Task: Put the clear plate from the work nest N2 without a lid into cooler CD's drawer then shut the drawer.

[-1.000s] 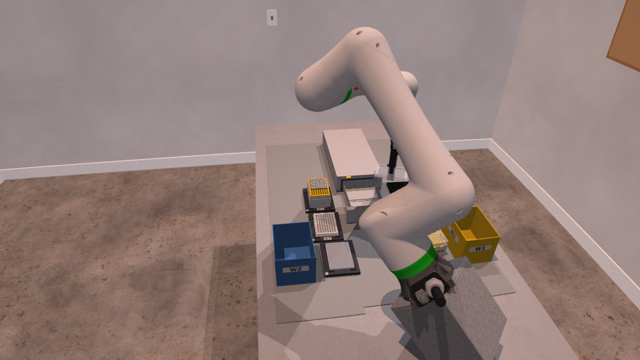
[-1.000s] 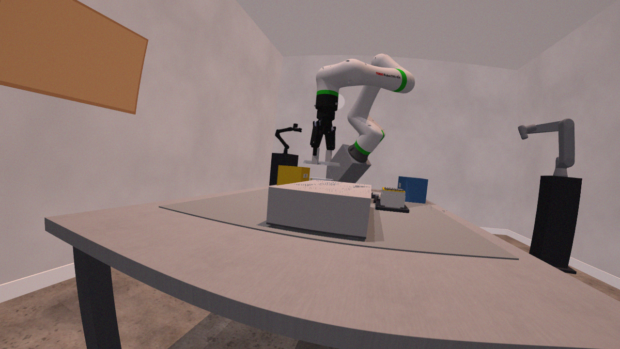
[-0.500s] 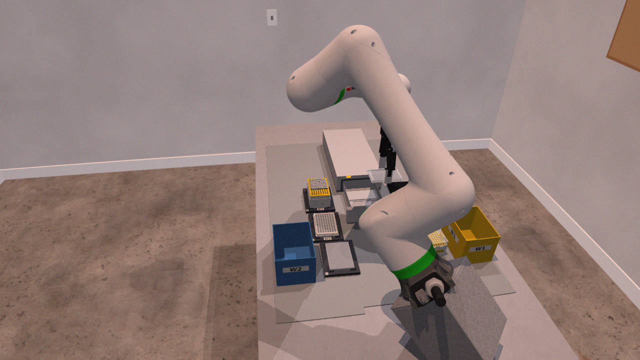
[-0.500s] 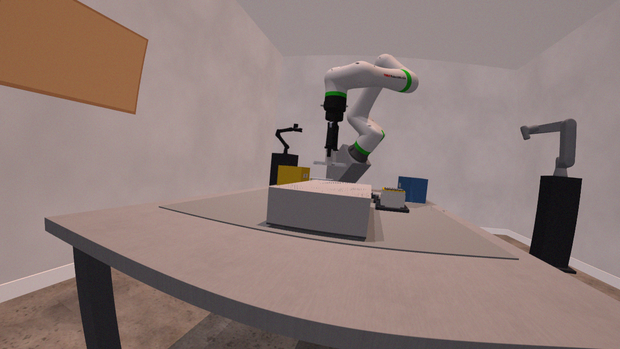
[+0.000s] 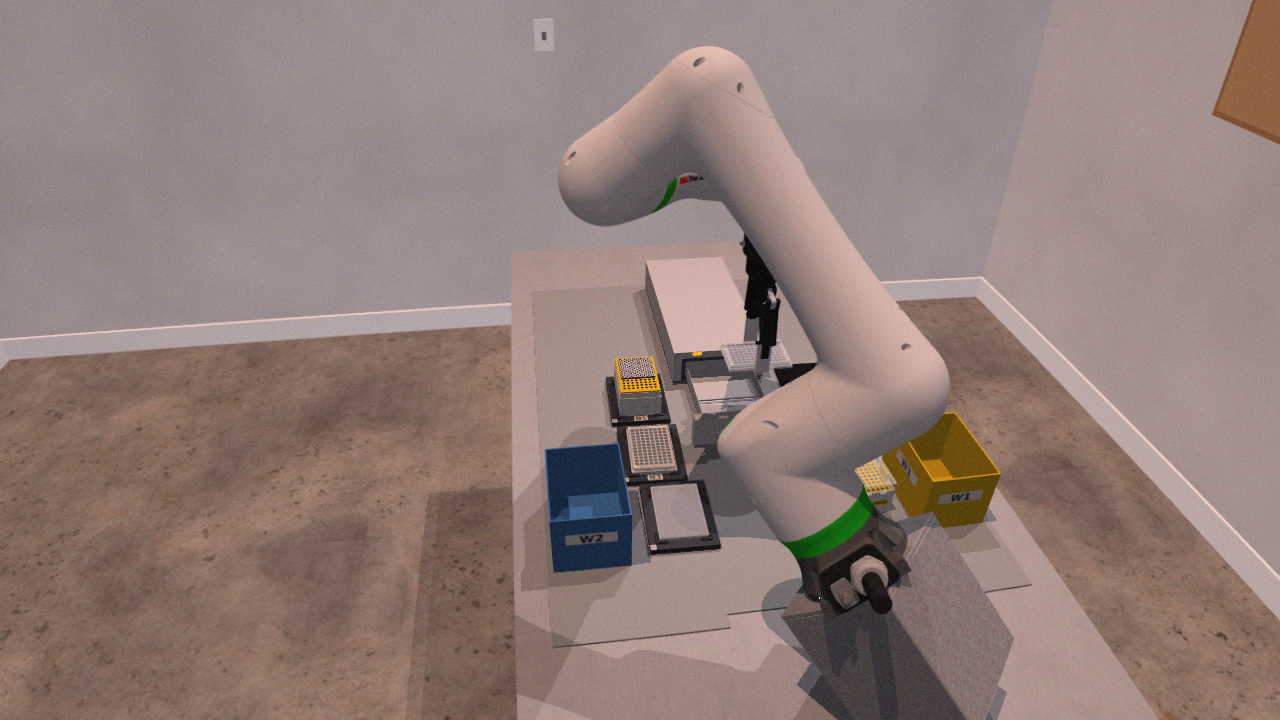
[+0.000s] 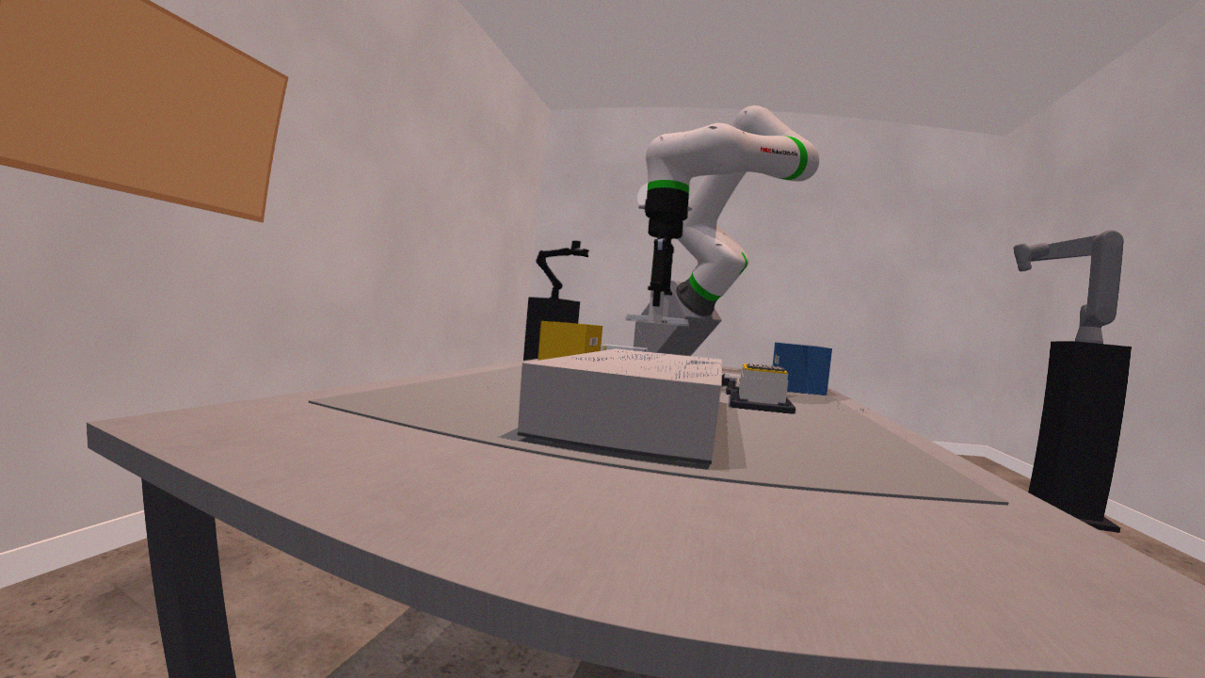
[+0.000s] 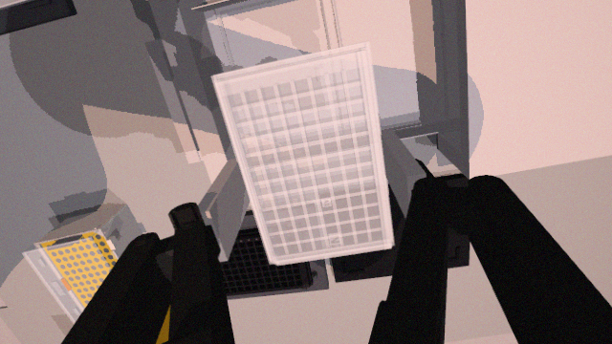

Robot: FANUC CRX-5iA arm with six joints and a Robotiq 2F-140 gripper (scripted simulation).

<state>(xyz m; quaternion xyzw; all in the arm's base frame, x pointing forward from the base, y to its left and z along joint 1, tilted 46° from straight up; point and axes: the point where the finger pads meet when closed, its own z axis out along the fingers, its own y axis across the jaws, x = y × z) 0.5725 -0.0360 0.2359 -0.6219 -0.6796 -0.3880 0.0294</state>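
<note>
My hand is 14 cm above the drawer and 4 cm to the right of it. Round my hand: yellow tip box (23 cm to the left, 11 cm below); then black nest N2 (16 cm below, 13 cm to the right, 11 cm ahead); then black plate (18 cm to the right, 15 cm below, 6 cm behind).
</note>
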